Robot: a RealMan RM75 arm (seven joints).
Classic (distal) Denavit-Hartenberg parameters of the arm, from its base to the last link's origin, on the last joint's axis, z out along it. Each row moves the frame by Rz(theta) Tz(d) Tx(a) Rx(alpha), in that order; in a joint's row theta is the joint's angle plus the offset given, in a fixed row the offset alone. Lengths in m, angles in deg.
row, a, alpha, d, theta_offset
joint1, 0, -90, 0.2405, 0
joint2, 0, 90, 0, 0
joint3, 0, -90, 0.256, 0
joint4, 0, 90, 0, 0
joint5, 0, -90, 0.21, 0
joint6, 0, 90, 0, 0
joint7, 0, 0, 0.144, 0
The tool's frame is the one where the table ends.
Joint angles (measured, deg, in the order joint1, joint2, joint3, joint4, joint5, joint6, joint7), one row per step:
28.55, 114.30, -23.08, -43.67, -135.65, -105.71, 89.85
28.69, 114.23, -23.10, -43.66, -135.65, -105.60, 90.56
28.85, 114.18, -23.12, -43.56, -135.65, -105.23, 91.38
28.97, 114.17, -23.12, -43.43, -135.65, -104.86, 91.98
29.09, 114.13, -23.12, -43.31, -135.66, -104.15, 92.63
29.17, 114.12, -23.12, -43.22, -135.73, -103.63, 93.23
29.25, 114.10, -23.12, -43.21, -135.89, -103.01, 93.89
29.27, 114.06, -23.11, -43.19, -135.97, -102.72, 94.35
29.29, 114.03, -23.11, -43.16, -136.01, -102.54, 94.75
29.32, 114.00, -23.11, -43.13, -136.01, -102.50, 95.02
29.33, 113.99, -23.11, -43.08, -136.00, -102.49, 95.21
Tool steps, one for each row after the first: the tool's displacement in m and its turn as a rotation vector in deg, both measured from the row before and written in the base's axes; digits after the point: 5 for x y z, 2 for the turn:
-0.00036, 0.00105, 0.00044, -0.10, 0.05, -0.56
-0.00009, 0.00151, 0.00004, 0.00, 0.02, -0.77
0.00002, 0.00120, -0.00030, 0.04, 0.03, -0.62
0.00066, 0.00191, -0.00002, 0.30, -0.19, -0.79
0.00058, 0.00123, -0.00021, 0.14, -0.13, -0.72
0.00092, 0.00142, 0.00007, 0.19, -0.29, -0.81
0.00062, 0.00059, 0.00023, 0.07, -0.11, -0.55
0.00034, 0.00040, 0.00012, 0.01, -0.02, -0.44
0.00000, 0.00024, 0.00013, -0.04, 0.05, -0.25
-0.00002, 0.00003, -0.00008, -0.05, 0.08, -0.19

